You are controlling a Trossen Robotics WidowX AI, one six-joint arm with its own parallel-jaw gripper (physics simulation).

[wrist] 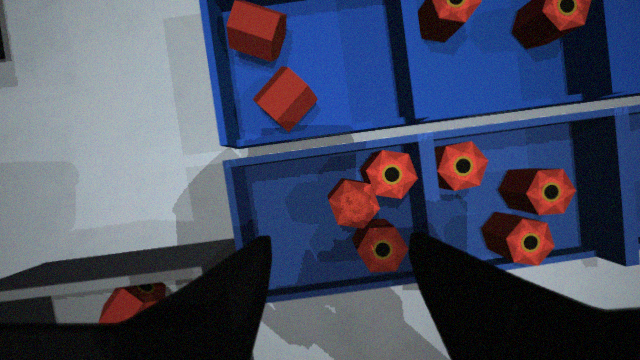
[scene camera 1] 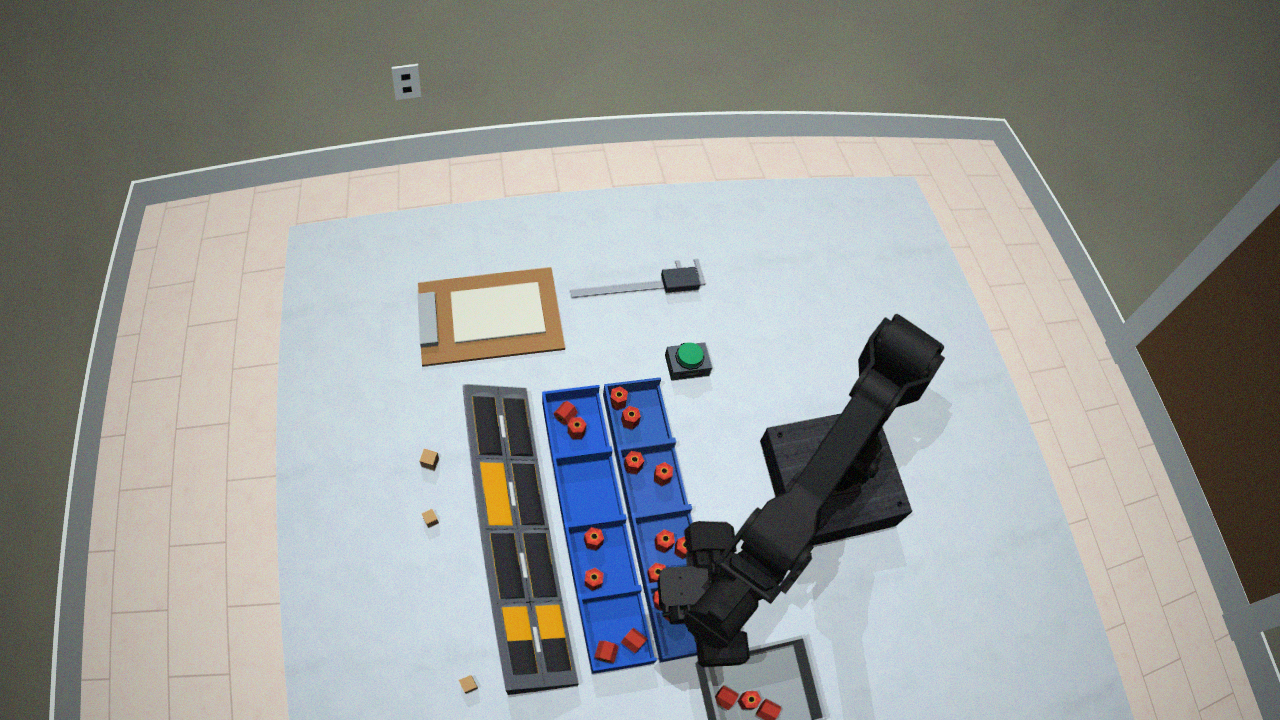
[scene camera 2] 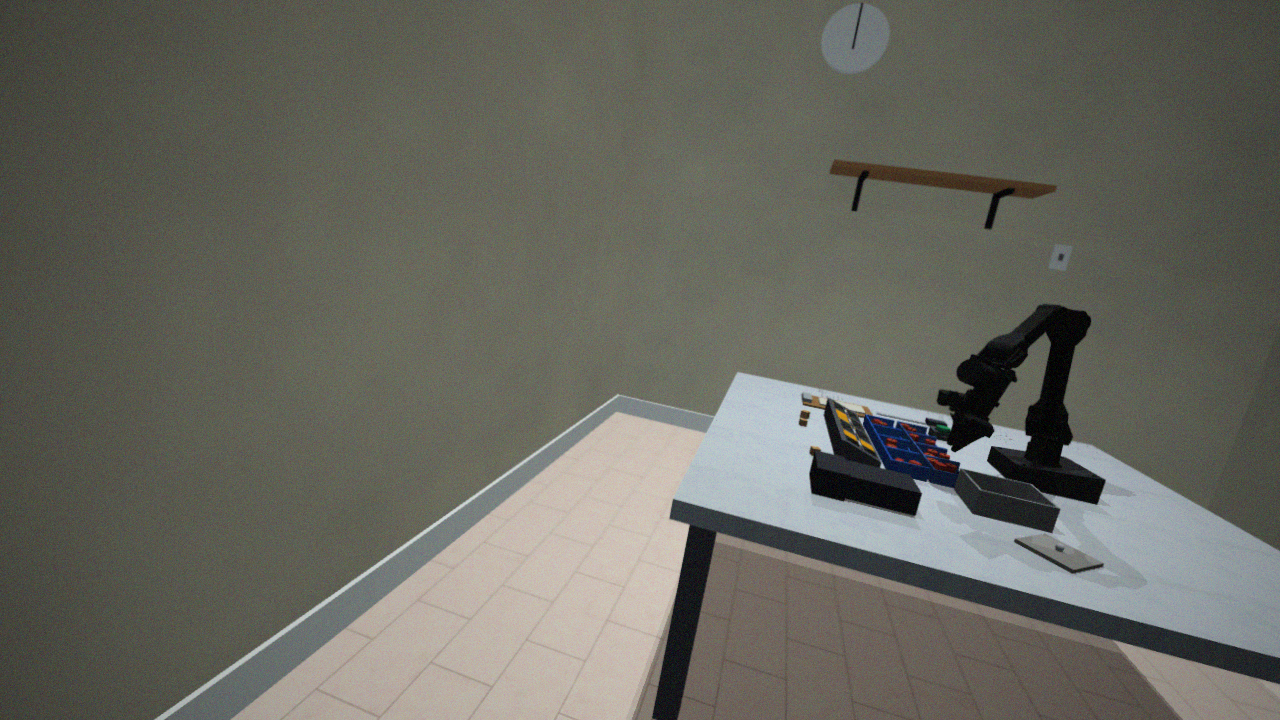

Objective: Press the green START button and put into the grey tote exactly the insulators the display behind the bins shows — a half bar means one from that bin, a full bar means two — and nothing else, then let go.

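Note:
The display (scene camera 1: pixel 526 602) has four rows of bar pairs: the second row's left bar is full amber, the last row's two bars are half amber, the others dark. Blue bins (scene camera 1: pixel 623 519) (wrist: pixel 428 170) hold red insulators; the second bin beside the display is empty. The grey tote (scene camera 1: pixel 812 677) (scene camera 2: pixel 1006 512) holds three insulators, one red insulator (scene camera 1: pixel 750 700) between two others. My gripper (wrist: pixel 340 245) (scene camera 2: pixel 966 437) is open and empty above the end bin nearest the tote. Three insulators cluster there, one red insulator (wrist: pixel 382 249) near the right finger. The green button (scene camera 1: pixel 689 355) stands apart.
A clipboard (scene camera 1: pixel 496 313) and a caliper (scene camera 1: pixel 680 279) lie beyond the bins. Small wooden cubes, one wooden cube (scene camera 1: pixel 429 459) among them, lie behind the display. A long black box (scene camera 2: pixel 863 483) and a flat plate (scene camera 2: pixel 1058 551) are near the table's front edge.

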